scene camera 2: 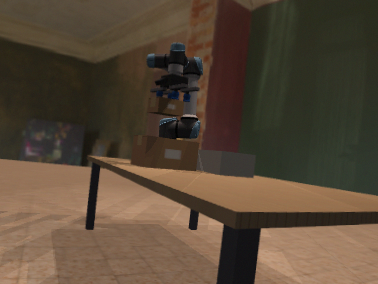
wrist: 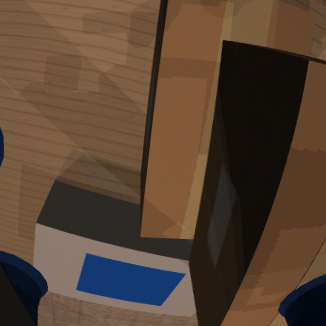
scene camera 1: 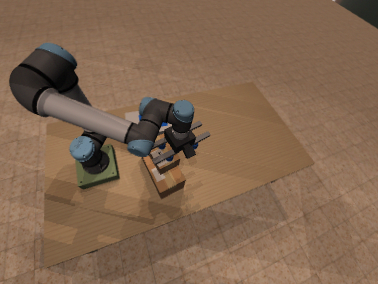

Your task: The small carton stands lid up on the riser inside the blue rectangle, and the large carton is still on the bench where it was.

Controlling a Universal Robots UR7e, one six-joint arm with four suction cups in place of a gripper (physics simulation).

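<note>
The small carton hangs lid up and roughly level under the suction gripper, which is shut on it. A gap shows beneath it in scene camera 2, above the large carton. The large carton stands on the bench. The riser stands beside the large carton. Its top bears the blue rectangle, partly hidden by the arm in scene camera 1. Blue cups show at the wrist view's lower corners.
The arm's green base plate is fixed on the bench left of the cartons in scene camera 1. The arm's forearm reaches over the bench, and its wrist joints hang above the riser.
</note>
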